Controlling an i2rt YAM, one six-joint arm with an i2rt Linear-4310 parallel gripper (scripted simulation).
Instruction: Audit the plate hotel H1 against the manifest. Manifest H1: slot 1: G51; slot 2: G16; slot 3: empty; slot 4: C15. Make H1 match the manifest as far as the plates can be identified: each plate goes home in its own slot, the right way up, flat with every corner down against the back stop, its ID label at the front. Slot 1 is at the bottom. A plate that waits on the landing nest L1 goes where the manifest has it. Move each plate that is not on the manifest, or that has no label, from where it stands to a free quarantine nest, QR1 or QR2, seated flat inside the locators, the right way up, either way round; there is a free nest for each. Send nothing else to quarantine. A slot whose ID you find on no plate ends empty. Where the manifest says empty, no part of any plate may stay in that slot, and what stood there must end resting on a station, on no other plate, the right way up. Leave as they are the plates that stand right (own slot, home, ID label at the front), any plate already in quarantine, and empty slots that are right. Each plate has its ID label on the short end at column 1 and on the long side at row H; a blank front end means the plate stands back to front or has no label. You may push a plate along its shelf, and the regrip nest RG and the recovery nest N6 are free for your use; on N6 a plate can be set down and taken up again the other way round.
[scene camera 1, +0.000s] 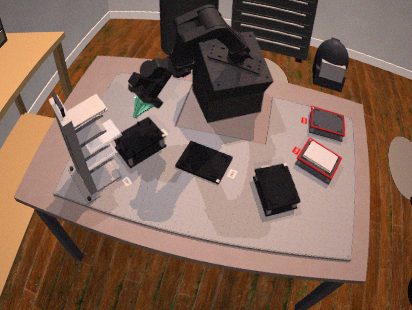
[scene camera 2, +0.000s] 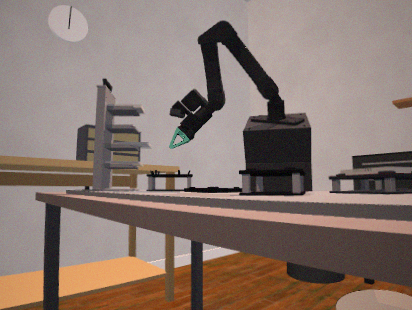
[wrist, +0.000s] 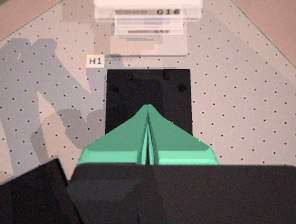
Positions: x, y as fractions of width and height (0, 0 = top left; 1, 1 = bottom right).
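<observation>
There is a black regrip nest (wrist: 0.50, 0.39) that I can see. I can see my own gripper (wrist: 0.50, 0.50) as well.
</observation>
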